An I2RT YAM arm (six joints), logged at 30 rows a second.
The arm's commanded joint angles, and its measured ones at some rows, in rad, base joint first. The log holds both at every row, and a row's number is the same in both.
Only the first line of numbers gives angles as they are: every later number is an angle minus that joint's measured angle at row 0.
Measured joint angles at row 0:
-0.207, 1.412, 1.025, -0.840, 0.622, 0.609
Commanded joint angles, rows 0 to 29:
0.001, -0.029, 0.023, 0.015, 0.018, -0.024
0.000, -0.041, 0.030, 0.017, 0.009, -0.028
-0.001, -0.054, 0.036, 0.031, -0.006, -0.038
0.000, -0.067, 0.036, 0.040, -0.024, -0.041
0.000, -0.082, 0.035, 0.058, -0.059, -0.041
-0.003, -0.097, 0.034, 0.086, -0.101, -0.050
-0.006, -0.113, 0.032, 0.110, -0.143, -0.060
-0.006, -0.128, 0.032, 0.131, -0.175, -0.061
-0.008, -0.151, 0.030, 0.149, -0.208, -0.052
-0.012, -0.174, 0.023, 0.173, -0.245, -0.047
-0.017, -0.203, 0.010, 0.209, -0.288, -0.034
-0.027, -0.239, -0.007, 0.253, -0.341, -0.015
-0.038, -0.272, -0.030, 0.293, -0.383, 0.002
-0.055, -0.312, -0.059, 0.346, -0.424, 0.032
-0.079, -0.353, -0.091, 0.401, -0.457, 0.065
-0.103, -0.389, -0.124, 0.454, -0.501, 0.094
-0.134, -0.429, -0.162, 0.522, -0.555, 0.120
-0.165, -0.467, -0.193, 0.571, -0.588, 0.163
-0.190, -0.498, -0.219, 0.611, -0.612, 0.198
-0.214, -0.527, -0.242, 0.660, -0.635, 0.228
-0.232, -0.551, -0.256, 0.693, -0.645, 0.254
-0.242, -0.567, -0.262, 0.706, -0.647, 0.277
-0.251, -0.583, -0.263, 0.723, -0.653, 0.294
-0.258, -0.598, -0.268, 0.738, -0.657, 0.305
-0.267, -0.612, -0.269, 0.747, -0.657, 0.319
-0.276, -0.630, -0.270, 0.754, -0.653, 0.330
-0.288, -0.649, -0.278, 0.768, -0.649, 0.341
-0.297, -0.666, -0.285, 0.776, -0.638, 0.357
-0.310, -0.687, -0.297, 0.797, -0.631, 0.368
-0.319, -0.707, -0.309, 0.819, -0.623, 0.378
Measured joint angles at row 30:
-0.301, -0.674, -0.294, 0.690, -0.637, 0.327
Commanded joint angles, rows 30 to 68:
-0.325, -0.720, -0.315, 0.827, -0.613, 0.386
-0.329, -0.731, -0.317, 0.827, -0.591, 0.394
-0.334, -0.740, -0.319, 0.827, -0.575, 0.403
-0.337, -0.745, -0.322, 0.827, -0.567, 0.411
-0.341, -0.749, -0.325, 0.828, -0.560, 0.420
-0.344, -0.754, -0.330, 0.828, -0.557, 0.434
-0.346, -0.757, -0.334, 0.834, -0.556, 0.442
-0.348, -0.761, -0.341, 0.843, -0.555, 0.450
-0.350, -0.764, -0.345, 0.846, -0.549, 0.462
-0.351, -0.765, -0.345, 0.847, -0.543, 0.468
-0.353, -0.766, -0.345, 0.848, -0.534, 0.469
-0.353, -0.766, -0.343, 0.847, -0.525, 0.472
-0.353, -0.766, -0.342, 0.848, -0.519, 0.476
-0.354, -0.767, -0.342, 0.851, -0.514, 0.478
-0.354, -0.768, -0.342, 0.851, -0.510, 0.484
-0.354, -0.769, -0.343, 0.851, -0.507, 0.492
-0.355, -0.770, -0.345, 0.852, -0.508, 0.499
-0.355, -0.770, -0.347, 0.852, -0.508, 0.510
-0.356, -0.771, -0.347, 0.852, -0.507, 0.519
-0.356, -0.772, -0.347, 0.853, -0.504, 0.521
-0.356, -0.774, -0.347, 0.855, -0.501, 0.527
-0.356, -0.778, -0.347, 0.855, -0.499, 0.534
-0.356, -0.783, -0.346, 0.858, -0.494, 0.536
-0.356, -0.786, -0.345, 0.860, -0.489, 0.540
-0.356, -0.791, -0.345, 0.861, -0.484, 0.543
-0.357, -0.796, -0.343, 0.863, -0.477, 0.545
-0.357, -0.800, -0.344, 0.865, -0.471, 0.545
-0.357, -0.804, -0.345, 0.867, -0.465, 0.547
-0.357, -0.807, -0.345, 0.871, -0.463, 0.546
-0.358, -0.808, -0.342, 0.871, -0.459, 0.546
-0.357, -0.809, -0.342, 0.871, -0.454, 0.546
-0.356, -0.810, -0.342, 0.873, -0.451, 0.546
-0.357, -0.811, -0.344, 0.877, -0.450, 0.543
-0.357, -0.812, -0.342, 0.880, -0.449, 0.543
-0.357, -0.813, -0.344, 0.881, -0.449, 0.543
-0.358, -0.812, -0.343, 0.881, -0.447, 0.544
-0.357, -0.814, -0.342, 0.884, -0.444, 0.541
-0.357, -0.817, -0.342, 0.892, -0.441, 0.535
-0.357, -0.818, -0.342, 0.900, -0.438, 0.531
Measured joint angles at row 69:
-0.357, -0.811, -0.350, 0.796, -0.463, 0.560
